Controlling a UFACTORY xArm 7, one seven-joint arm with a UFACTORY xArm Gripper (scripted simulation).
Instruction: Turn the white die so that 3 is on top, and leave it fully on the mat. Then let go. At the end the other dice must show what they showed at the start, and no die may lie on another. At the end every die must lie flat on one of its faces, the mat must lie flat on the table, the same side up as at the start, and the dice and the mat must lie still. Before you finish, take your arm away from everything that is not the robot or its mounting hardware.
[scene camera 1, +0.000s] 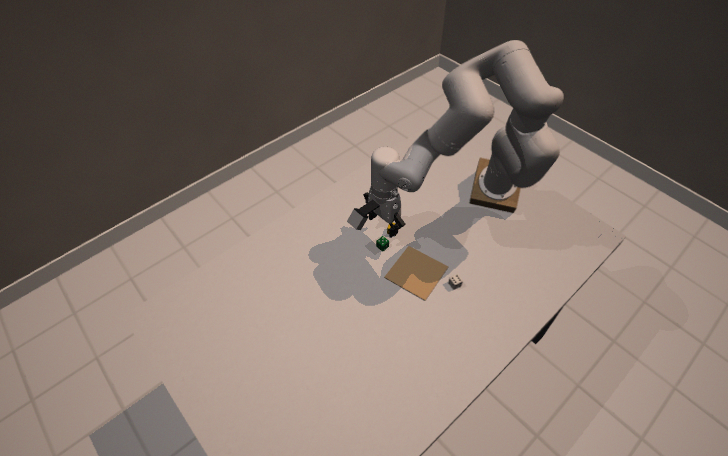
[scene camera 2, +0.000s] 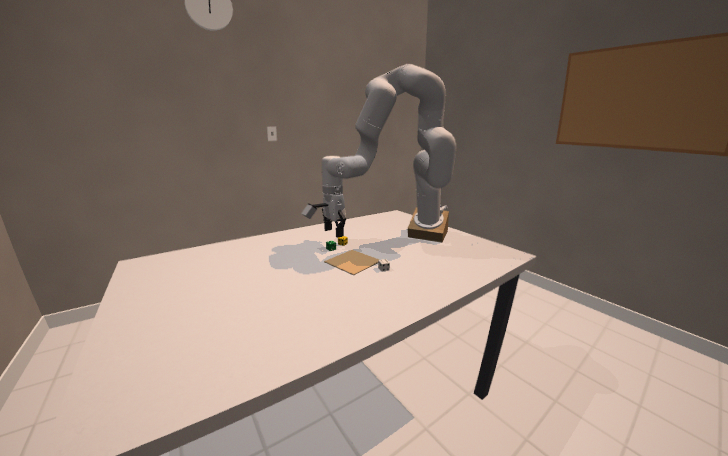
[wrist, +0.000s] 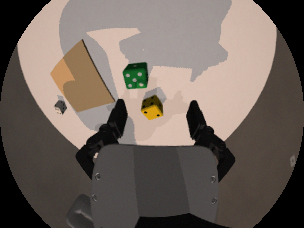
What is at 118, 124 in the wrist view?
The gripper.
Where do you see a brown mat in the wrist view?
76, 75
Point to the gripper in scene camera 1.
383, 226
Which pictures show the brown mat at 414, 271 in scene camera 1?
Scene camera 1, scene camera 2 and the wrist view: all of them.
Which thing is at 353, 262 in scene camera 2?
A brown mat.
